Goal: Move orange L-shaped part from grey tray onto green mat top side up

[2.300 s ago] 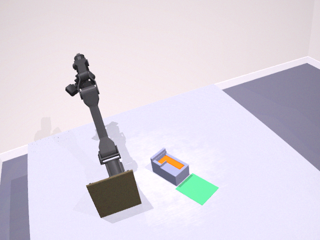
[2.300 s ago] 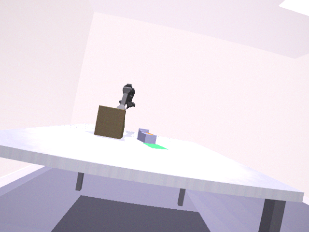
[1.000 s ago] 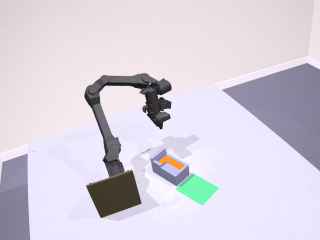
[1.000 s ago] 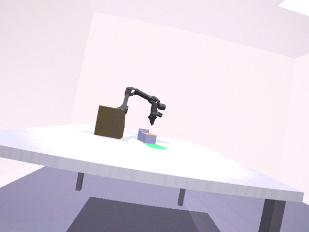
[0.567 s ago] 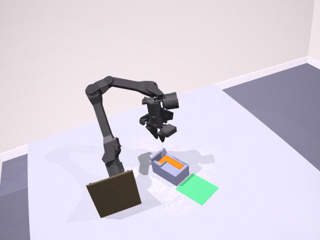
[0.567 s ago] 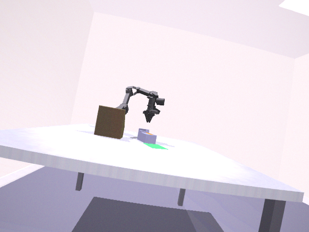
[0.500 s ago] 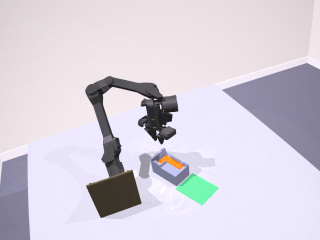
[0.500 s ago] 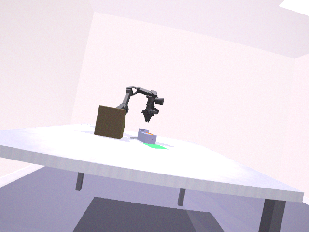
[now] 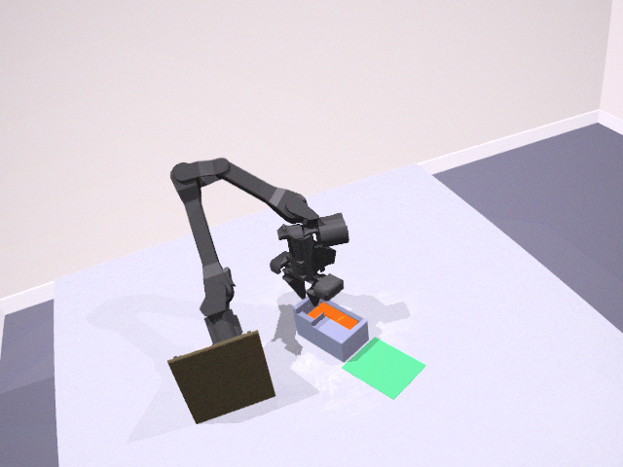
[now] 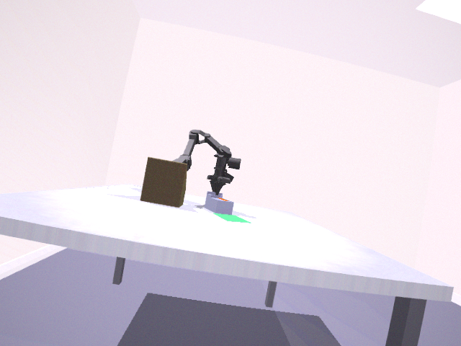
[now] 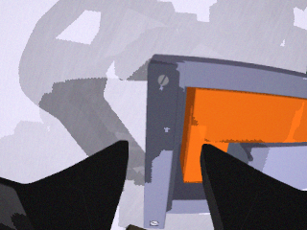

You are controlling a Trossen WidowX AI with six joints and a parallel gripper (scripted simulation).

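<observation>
Now: gripper tip 5 cm to the left of the orange L-shaped part, 3 cm above it and 2 cm short of it. Also, from my gripper tip: green mat 20 cm to the right, 9 cm below, 9 cm ahead.
</observation>
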